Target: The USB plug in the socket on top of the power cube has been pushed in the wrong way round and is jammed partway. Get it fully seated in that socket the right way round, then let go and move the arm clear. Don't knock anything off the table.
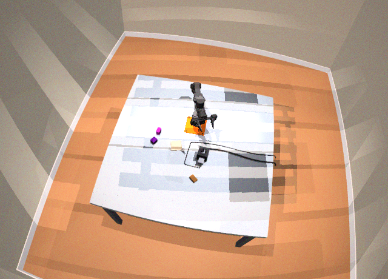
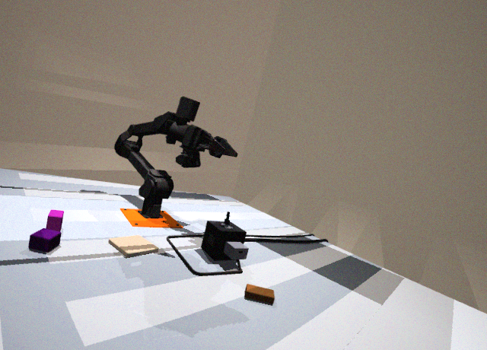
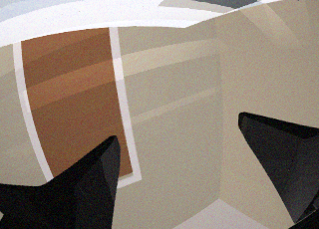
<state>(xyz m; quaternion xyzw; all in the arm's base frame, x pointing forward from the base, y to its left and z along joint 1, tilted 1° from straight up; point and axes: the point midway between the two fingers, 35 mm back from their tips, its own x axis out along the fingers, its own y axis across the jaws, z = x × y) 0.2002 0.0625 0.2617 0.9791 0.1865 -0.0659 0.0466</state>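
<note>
Right now the USB plug is 17 cm below my gripper tip, 6 cm ahead of it and 1 cm to the right of it. Round my gripper tip: pale socket 19 cm below, 6 cm ahead, 1 cm to the right; brown wedge 25 cm below, 25 cm ahead, 7 cm to the right; beige slab 25 cm below, 22 cm to the right, 1 cm behind.
</note>
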